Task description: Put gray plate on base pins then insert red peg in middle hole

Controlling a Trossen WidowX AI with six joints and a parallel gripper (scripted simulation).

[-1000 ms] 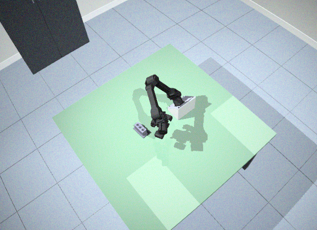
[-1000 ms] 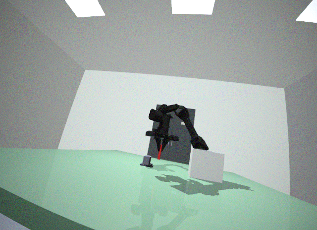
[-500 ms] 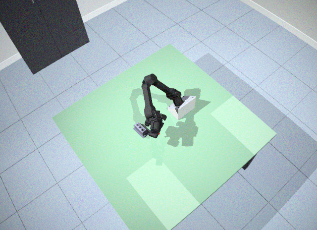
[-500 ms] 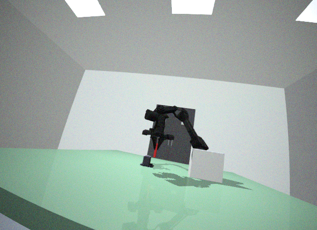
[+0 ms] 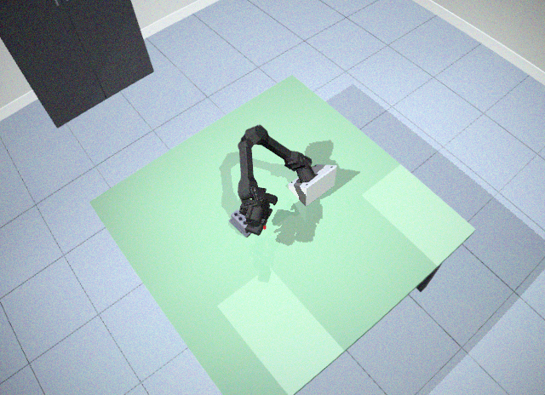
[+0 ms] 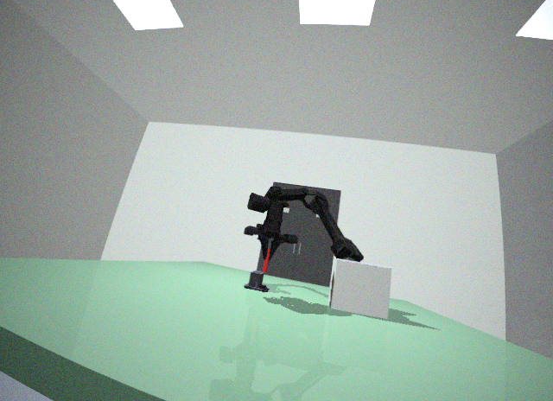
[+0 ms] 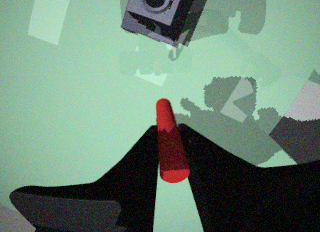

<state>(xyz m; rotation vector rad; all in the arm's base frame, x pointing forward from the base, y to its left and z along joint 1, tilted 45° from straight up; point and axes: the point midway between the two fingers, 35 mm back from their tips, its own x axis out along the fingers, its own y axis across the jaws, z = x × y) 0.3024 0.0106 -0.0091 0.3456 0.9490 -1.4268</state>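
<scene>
My gripper tip is 3 cm short of the gray plate, 12 cm to the left of it and 7 cm above it. The rest, counted from my gripper tip: red peg (right at my gripper tip).
</scene>
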